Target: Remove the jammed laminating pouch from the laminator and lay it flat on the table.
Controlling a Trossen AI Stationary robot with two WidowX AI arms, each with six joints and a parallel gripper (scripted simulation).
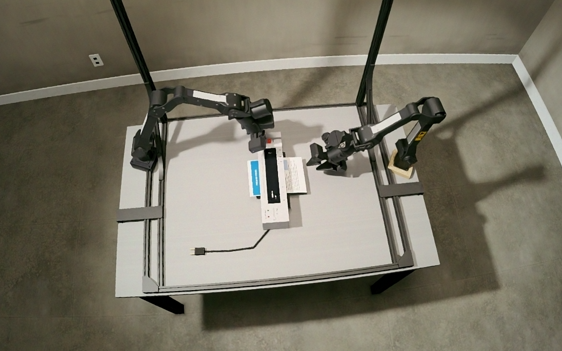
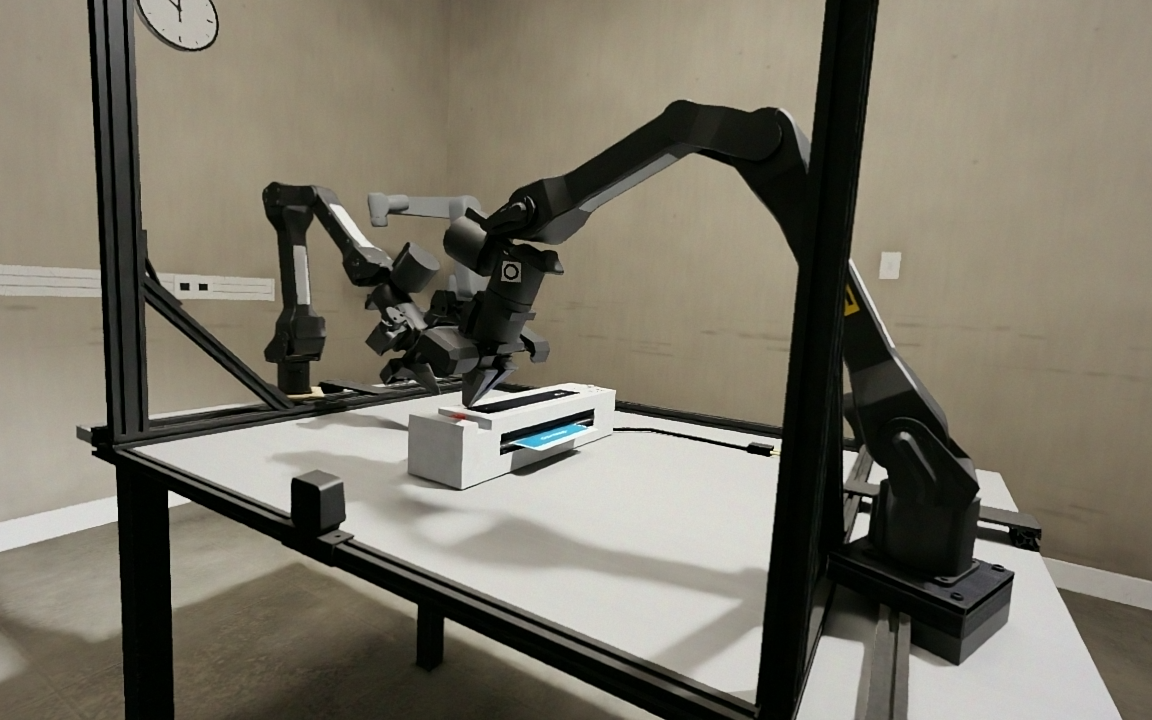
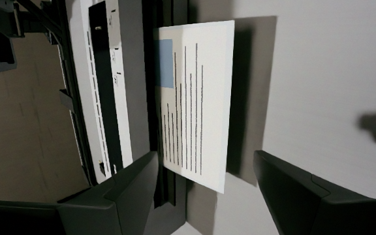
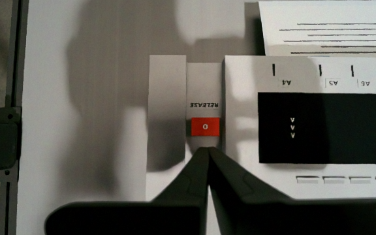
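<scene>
Now: right hand 3 cm to the right of the red release key and 5 cm above it. Also, from my right hand: plug (43 cm ahead, 23 cm to the right, 12 cm below).
</scene>
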